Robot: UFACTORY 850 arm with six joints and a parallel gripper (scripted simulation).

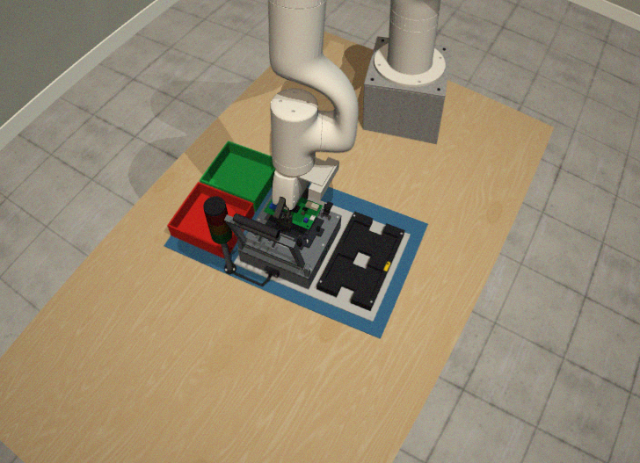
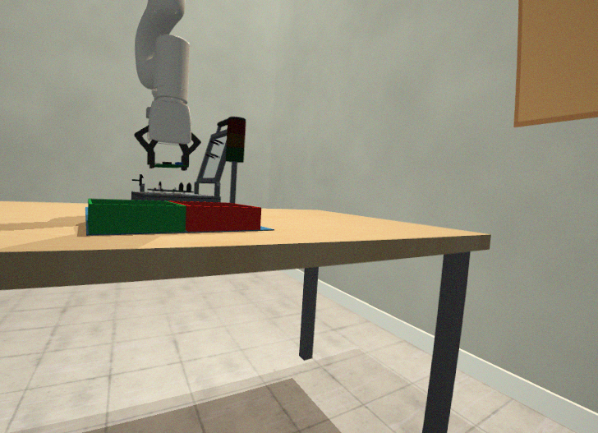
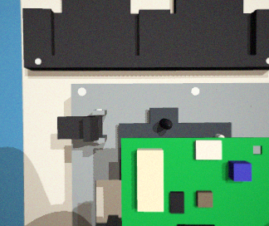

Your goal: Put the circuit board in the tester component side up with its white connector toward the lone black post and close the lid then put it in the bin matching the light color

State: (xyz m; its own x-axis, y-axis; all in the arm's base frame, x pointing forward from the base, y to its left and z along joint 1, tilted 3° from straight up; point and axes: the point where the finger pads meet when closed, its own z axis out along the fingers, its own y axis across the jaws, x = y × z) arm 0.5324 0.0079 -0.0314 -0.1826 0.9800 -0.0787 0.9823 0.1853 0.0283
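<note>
My hand is 70 mm past the latch hook, 50 mm to the right of it and 50 mm above it. Round my hand: green circuit board: right at my hand; then clear lid: 120 mm ahead, 20 mm to the left, 50 mm above; then red bin: 80 mm ahead, 190 mm to the right, 120 mm below.
</note>
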